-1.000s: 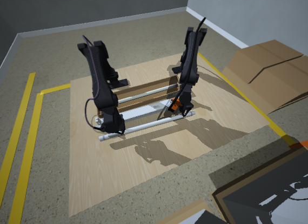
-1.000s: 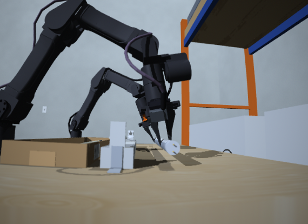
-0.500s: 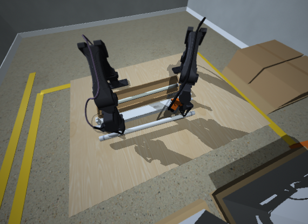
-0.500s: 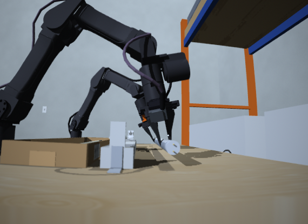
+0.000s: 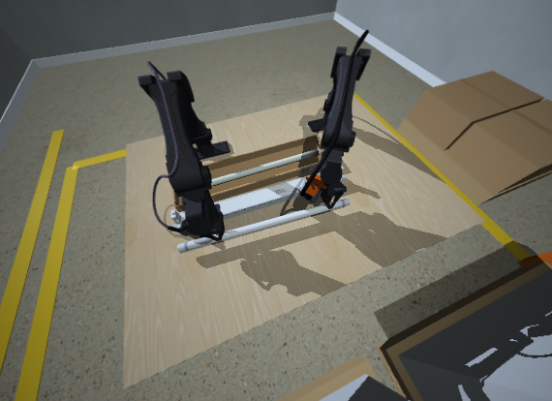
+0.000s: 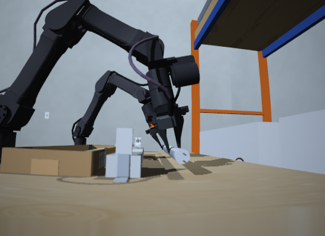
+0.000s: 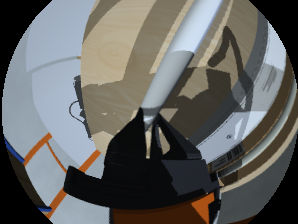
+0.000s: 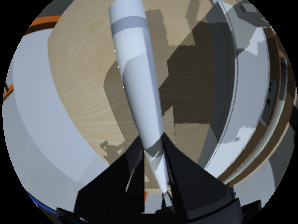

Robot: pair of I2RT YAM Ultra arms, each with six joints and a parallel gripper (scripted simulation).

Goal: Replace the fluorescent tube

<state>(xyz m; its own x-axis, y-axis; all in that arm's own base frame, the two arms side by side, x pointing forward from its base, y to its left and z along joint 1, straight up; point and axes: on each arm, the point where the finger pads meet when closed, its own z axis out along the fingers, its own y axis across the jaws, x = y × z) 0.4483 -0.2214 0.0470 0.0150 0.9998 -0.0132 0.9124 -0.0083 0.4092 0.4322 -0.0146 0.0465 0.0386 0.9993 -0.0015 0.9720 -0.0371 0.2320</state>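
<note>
Now: right hand 10 mm short of the LED tube, 170 mm to the right of it and 10 mm above it. The rest, counted from my right hand: brown carton (250 mm behind, 190 mm to the left, 20 mm below); white fixture (110 mm behind, 180 mm to the left, 10 mm above); old fluorescent tube (250 mm behind, 190 mm to the left, 30 mm below).
</note>
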